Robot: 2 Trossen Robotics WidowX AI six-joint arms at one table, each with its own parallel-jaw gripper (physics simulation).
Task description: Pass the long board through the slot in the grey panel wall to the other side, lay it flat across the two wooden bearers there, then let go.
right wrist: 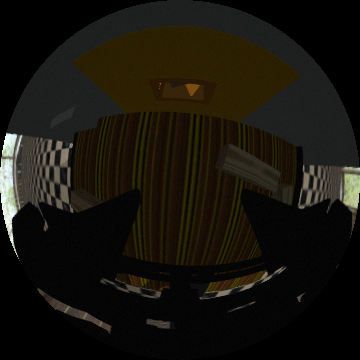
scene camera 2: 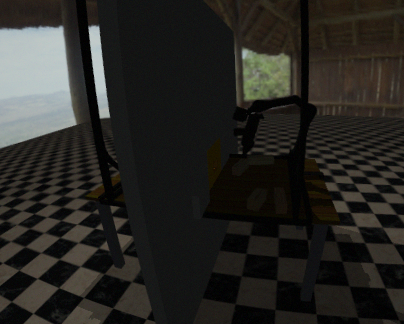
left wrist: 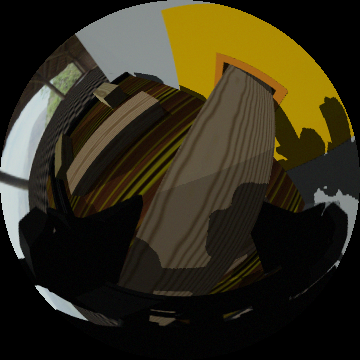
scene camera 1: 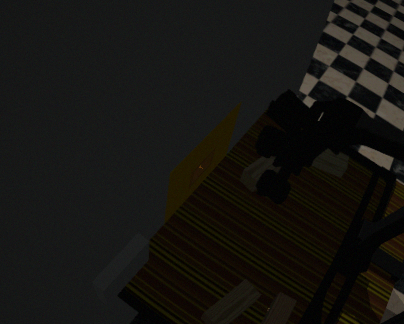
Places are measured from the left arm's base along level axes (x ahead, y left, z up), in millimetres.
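Where they show: left gripper, fingertip midpoint: [left wrist: 192, 199]; right gripper, fingertip midpoint: [right wrist: 192, 194] [scene camera 2: 243, 153]; right arm's base, link origin: [right wrist: 179, 276] [scene camera 1: 347, 265].
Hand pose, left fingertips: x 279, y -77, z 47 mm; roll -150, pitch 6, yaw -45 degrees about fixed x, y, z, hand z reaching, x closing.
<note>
Things, the pixels of their top centre, and the offset from my left fingertips. "*": a spot on its surface instead.
- long board, top centre: [left wrist: 219, 191] 7 mm right, 12 mm ahead, 48 mm up
- grey block, surface spot: [scene camera 1: 122, 265] * 271 mm right, 226 mm ahead, 34 mm up
The long board [left wrist: 210, 165] slopes across the left wrist view, its far end at or just inside the orange-framed slot [left wrist: 219, 75] [right wrist: 212, 94]. My left gripper [left wrist: 192, 199] is shut on the board, fingers wide apart, with the board askew between them. The grey panel wall [scene camera 1: 100, 100] [scene camera 2: 175, 100] [left wrist: 132, 40] separates the two sides. My right gripper [right wrist: 192, 194] is open and empty on the other side, facing the slot over the table. No board clearly shows through the slot there. Wooden blocks [scene camera 1: 231, 302] [scene camera 1: 280, 309] [scene camera 2: 257, 199] [scene camera 2: 280, 200] [right wrist: 250, 166] lie there; I cannot tell which are the two bearers.
A yellow panel [scene camera 1: 182, 185] [left wrist: 200, 30] [right wrist: 180, 50] surrounds the slot. On the left arm's side, more wooden blocks [left wrist: 115, 125] [left wrist: 107, 94] lie beside the board. A grey block [scene camera 1: 122, 265] sticks out from the wall by the table's edge. The scene is dim.
</note>
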